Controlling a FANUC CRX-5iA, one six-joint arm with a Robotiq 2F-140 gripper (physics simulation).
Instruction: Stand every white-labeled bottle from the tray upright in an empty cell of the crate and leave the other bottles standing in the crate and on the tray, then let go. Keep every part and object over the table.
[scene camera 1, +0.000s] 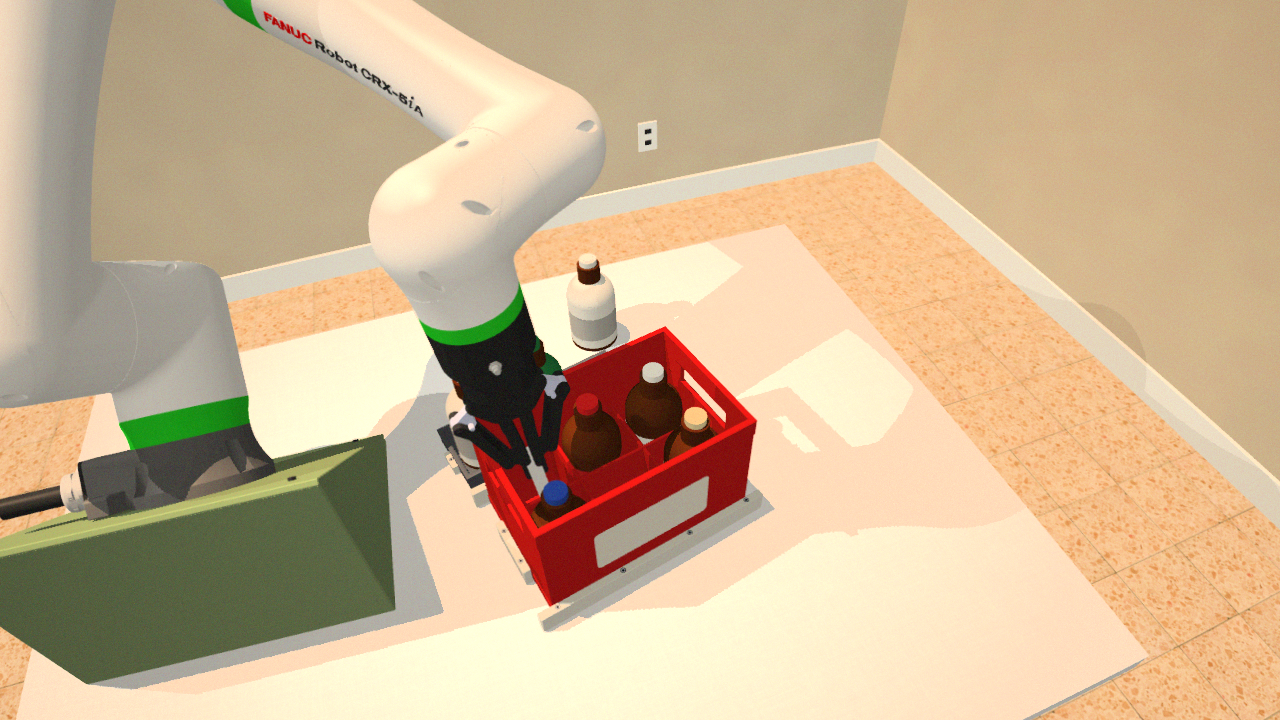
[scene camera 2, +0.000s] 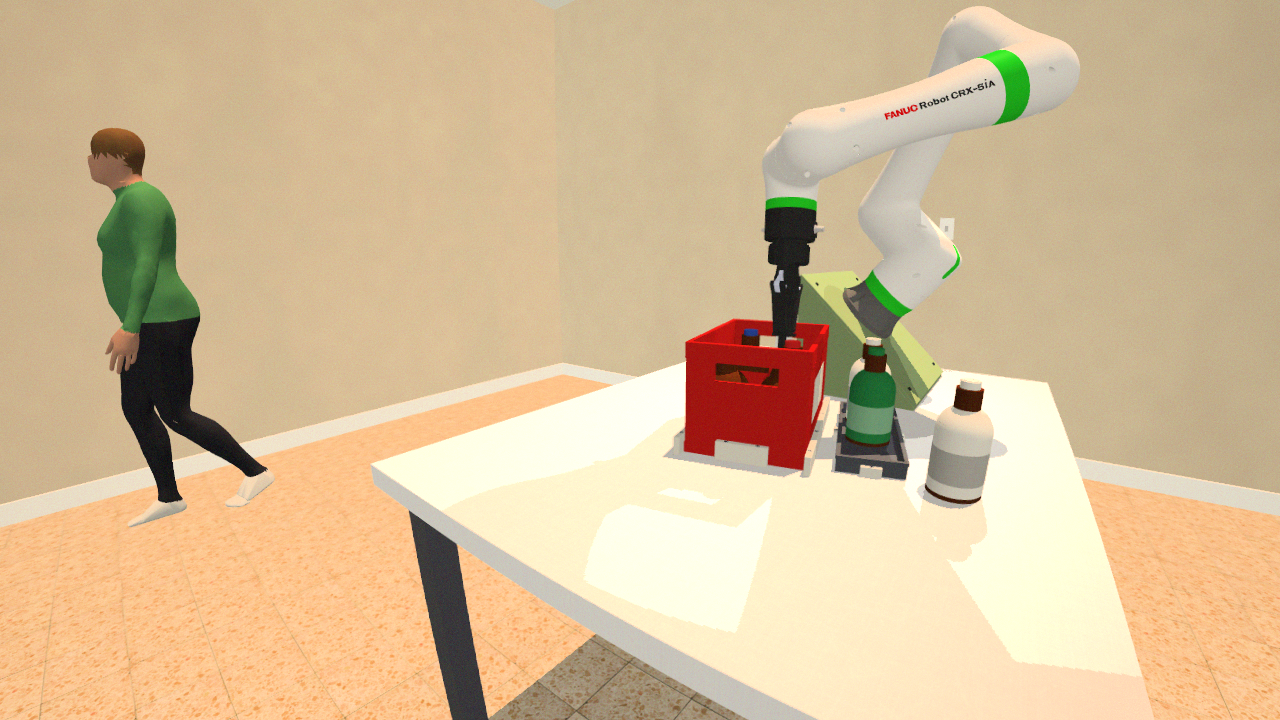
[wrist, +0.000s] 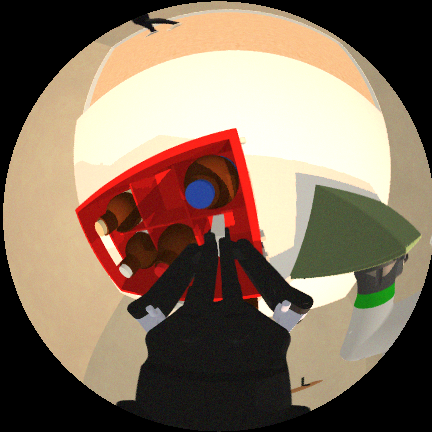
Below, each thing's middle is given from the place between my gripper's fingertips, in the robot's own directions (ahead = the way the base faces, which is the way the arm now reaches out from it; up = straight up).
Now: the blue-capped brown bottle (scene camera 1: 557, 499) 6 cm to the right of my hand. From my hand the other things lie so: cream bottle (scene camera 1: 695, 429) (18 cm ahead, 4 cm to the right); green bottle (scene camera 2: 872, 394) (5 cm ahead, 17 cm to the left, 1 cm below).
